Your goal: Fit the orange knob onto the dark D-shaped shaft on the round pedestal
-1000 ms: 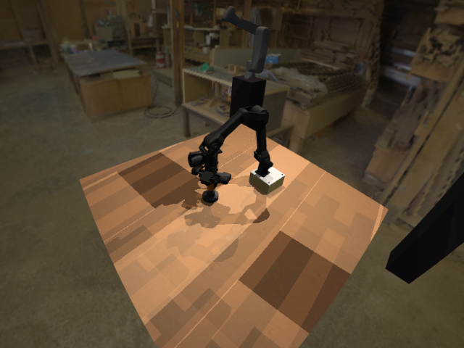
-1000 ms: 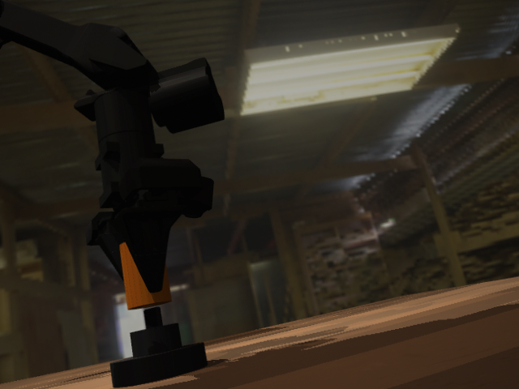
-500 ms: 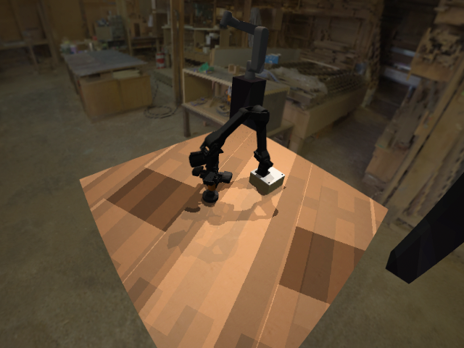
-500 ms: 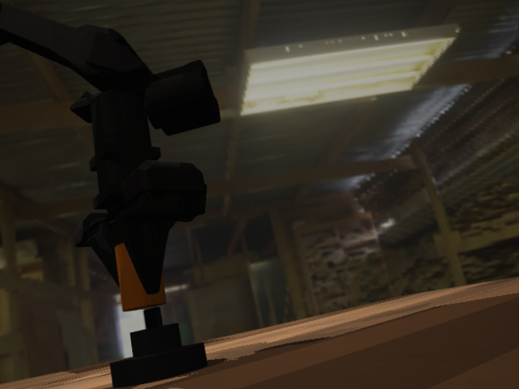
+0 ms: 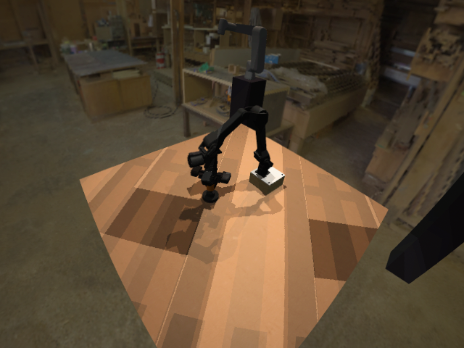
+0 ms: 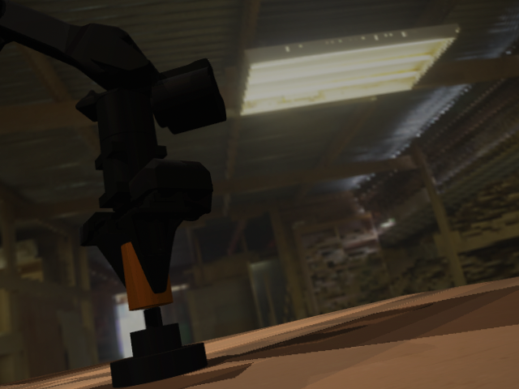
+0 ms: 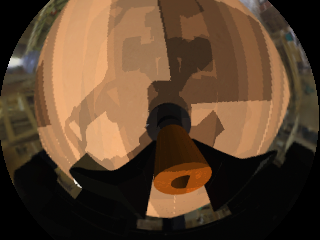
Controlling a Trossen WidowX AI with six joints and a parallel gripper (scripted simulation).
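My gripper tip is 2 cm below the orange knob. Round my gripper tip: pedestal (4 cm below).
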